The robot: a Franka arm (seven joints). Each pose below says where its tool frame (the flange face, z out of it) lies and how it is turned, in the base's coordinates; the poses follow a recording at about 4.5 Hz.
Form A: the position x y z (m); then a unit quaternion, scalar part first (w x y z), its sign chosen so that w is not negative.
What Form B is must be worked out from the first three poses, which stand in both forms.
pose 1, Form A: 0.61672, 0.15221, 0.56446, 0.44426, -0.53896, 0.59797, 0.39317
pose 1, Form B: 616.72, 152.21, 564.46, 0.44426, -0.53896, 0.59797, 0.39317
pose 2, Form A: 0.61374, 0.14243, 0.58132, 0.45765, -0.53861, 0.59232, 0.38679
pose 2, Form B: 613.74, 142.43, 581.32, 0.45765, -0.53861, 0.59232, 0.38679
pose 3, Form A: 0.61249, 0.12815, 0.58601, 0.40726, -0.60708, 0.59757, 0.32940
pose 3, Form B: 612.49, 128.15, 586.01, 0.40726, -0.60708, 0.59757, 0.32940
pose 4, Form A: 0.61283, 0.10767, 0.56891, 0.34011, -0.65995, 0.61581, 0.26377
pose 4, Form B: 612.83, 107.67, 568.91, 0.34011, -0.65995, 0.61581, 0.26377
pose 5, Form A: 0.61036, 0.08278, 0.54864, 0.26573, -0.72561, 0.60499, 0.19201
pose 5, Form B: 610.36, 82.78, 548.64, 0.26573, -0.72561, 0.60499, 0.19201
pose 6, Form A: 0.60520, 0.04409, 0.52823, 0.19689, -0.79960, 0.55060, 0.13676
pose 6, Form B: 605.20, 44.09, 528.23, 0.19689, -0.79960, 0.55060, 0.13676
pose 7, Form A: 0.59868, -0.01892, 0.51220, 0.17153, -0.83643, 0.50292, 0.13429
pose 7, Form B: 598.68, -18.92, 512.20, 0.17153, -0.83643, 0.50292, 0.13429
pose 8, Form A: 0.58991, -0.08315, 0.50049, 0.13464, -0.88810, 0.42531, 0.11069
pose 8, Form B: 589.91, -83.15, 500.49, 0.13464, -0.88810, 0.42531, 0.11069
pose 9, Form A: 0.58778, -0.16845, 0.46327, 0.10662, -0.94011, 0.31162, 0.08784
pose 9, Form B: 587.78, -168.45, 463.27, 0.10662, -0.94011, 0.31162, 0.08784
